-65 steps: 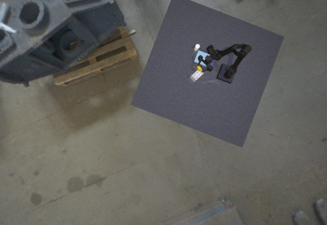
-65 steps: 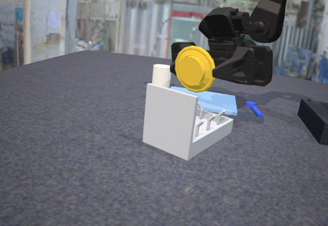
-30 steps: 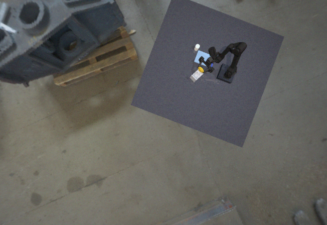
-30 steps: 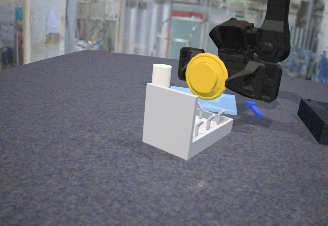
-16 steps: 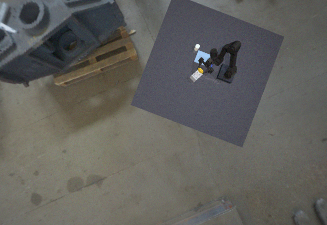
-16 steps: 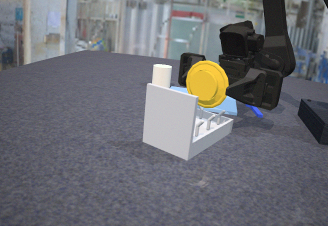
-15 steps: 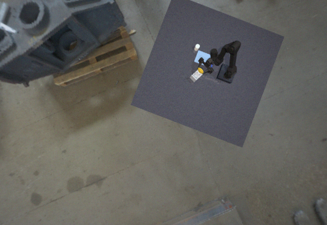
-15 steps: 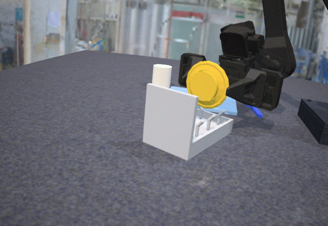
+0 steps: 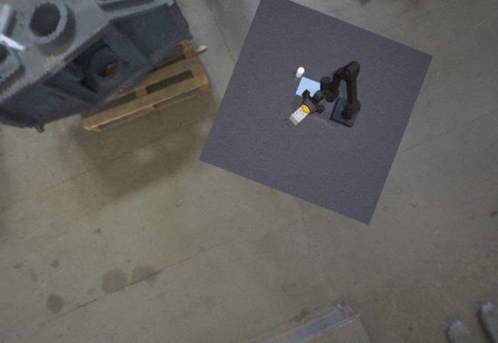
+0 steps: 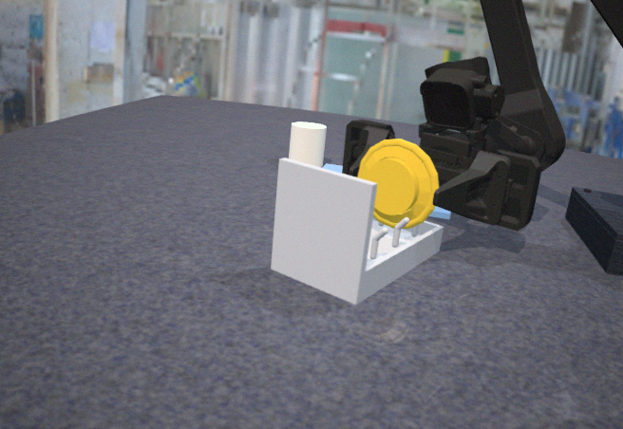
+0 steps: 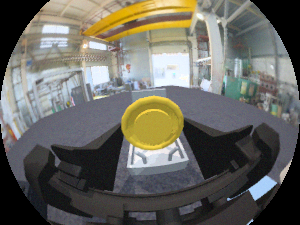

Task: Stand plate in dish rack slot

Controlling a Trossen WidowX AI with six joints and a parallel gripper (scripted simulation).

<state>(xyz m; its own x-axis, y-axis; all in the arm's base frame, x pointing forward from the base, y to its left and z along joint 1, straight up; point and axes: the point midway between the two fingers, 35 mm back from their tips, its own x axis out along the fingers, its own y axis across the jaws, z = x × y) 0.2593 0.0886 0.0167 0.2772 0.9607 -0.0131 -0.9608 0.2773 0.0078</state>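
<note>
Right now the yellow plate is 10 mm to the right of my gripper tip. Also, from my gripper tip: light blue mat 170 mm to the right, 50 mm below, 40 mm ahead; then small blue spoon 180 mm to the right, 70 mm behind, 50 mm below; then white dish rack 30 mm below, 20 mm to the left, 10 mm ahead.
</note>
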